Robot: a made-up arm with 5 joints.
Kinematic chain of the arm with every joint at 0, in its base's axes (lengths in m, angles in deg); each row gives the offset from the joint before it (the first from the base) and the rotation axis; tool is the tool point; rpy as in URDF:
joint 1: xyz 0.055 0 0.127 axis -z
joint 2: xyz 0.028 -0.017 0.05 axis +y
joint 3: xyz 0.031 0 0.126 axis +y
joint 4: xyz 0.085 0 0.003 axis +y
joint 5: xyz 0.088 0.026 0 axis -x
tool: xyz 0 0 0 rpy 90 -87.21 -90
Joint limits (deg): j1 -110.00..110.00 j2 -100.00..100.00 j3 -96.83..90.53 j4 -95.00..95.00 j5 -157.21..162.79
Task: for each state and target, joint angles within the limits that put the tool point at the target. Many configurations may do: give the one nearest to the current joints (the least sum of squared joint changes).
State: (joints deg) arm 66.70 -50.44 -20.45 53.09 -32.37
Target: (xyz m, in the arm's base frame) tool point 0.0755 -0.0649 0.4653
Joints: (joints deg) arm 80.07 -22.64 -54.57 16.80 -32.37
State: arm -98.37 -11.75 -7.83 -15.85 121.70
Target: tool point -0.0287 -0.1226 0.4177
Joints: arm -59.15 -57.32 -51.05 -22.21 121.70
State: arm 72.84 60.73 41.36 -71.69 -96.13
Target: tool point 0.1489 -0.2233 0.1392
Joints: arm 69.32 49.22 35.18 -76.34 -96.13
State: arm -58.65 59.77 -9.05 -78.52 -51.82
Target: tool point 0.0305 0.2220 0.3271
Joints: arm -93.99 30.51 -9.70 -95.00 -51.82
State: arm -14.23 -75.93 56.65 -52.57 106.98
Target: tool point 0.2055 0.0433 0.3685
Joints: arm -12.76 -22.42 23.46 -45.60 106.98
